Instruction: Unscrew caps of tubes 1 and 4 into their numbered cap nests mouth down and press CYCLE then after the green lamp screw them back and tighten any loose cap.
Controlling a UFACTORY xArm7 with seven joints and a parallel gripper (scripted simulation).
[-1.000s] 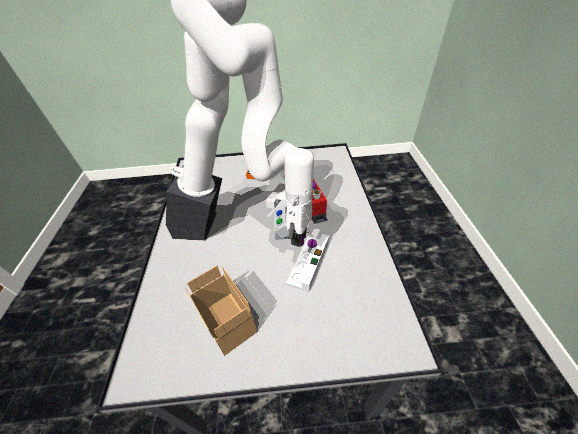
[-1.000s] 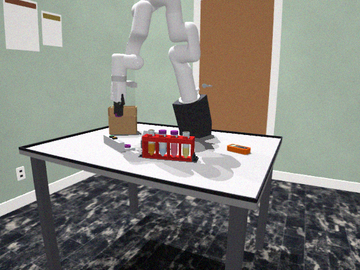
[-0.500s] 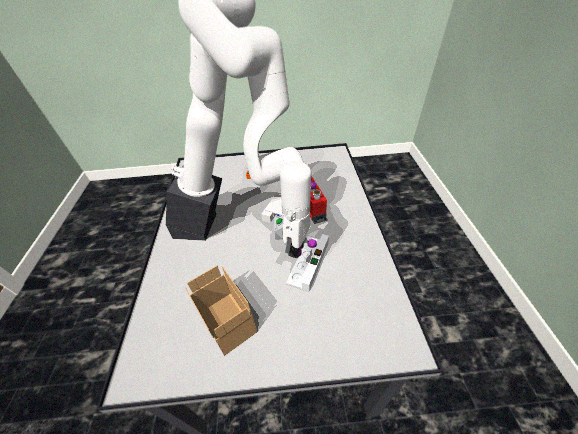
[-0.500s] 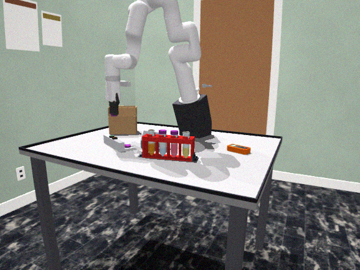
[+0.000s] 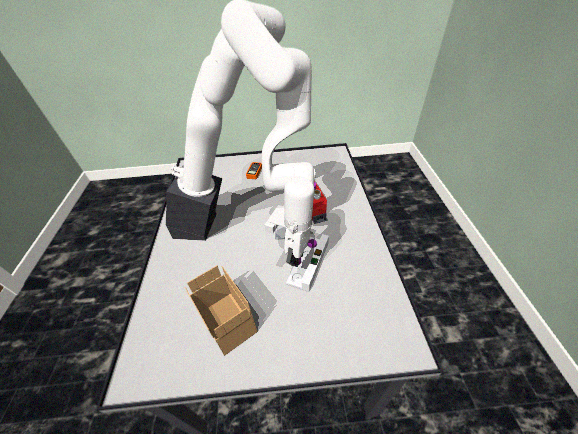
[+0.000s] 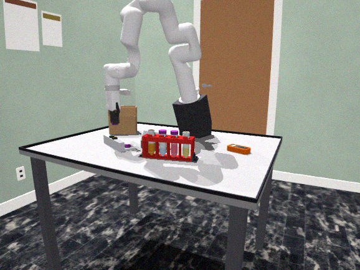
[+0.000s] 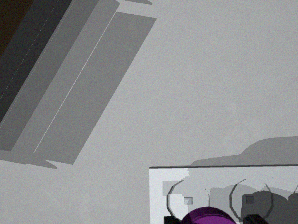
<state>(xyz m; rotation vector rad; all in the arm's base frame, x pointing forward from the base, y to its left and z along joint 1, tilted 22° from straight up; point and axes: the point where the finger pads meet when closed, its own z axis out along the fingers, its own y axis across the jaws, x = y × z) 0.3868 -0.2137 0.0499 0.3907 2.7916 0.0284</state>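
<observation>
Right now my hand is 10 cm past the blue key, 25 cm to the right of it and 6 cm above it. The rest, counted from my hand: green key (9 cm behind, 20 cm to the left, 6 cm below); grey key housing (7 cm behind, 23 cm to the left, 7 cm below); orange device (27 cm behind, 59 cm to the left, 11 cm below).
</observation>
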